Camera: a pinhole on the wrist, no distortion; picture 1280 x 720 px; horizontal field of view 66.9 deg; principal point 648.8 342.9 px. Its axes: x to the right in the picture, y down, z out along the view. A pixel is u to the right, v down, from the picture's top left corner.
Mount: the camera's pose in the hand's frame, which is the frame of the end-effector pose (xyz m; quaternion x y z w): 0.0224 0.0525 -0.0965 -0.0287 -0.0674 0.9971 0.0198
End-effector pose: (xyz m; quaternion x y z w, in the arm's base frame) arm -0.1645 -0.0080 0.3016 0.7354 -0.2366 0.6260 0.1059
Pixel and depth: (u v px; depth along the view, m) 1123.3 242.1 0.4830
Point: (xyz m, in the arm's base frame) 0.1140 -0.1674 -0.0116
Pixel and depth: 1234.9 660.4 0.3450
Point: 0.0498 0.0222 0.0685
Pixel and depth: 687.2 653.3 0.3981
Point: 0.1370 -0.0203 0.2441
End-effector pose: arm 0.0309 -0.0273 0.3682 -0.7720 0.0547 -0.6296 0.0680
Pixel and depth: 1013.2 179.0 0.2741
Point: 0.1835 -0.0701 0.2301
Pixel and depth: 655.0 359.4 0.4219
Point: 0.3429 -0.0042 0.3012
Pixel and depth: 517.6 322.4 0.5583
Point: 0.4960 -0.0084 0.3417
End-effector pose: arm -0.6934 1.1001 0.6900 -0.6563 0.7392 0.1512 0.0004
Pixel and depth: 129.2 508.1 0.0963
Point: -0.7232 1.0364 0.6819
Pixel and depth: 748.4 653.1 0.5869
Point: -0.5695 1.2600 0.2247
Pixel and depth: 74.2 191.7 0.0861
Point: -0.7522 1.0368 0.6944
